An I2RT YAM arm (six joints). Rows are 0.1 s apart.
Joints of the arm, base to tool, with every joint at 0 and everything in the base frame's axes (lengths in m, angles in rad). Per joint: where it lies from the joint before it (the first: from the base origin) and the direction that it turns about. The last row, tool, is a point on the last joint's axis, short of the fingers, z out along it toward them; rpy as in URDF.
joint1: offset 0 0 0.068 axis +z
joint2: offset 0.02 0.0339 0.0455 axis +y
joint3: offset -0.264 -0.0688 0 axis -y
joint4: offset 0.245 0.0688 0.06 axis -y
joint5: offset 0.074 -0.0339 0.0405 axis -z
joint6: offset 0.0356 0 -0.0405 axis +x
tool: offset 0 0 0 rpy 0 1.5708 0
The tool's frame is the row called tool.
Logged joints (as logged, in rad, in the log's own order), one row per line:
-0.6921 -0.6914 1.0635 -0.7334 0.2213 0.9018
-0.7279 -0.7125 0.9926 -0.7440 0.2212 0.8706
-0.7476 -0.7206 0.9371 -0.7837 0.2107 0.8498
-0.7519 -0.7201 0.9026 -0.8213 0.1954 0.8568
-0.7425 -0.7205 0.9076 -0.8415 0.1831 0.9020
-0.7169 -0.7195 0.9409 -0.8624 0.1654 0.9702
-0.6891 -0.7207 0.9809 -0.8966 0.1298 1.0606
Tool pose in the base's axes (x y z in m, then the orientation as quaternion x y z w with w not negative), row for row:
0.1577 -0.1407 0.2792 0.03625 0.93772 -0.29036 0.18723
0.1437 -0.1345 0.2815 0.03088 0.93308 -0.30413 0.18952
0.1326 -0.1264 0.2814 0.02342 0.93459 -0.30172 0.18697
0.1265 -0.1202 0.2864 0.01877 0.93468 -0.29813 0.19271
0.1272 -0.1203 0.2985 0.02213 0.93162 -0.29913 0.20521
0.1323 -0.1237 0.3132 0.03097 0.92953 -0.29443 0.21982
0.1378 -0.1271 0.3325 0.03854 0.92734 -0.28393 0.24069
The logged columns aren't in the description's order. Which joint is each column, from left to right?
Columns, left to right: joint6, joint1, joint2, joint4, joint5, joint3.
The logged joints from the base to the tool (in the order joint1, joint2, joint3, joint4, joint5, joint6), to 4 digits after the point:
-0.6914 1.0635 0.9018 -0.7334 0.2213 -0.6921
-0.7125 0.9926 0.8706 -0.7440 0.2212 -0.7279
-0.7206 0.9371 0.8498 -0.7837 0.2107 -0.7476
-0.7201 0.9026 0.8568 -0.8213 0.1954 -0.7519
-0.7205 0.9076 0.9020 -0.8415 0.1831 -0.7425
-0.7195 0.9409 0.9702 -0.8624 0.1654 -0.7169
-0.7207 0.9809 1.0606 -0.8966 0.1298 -0.6891

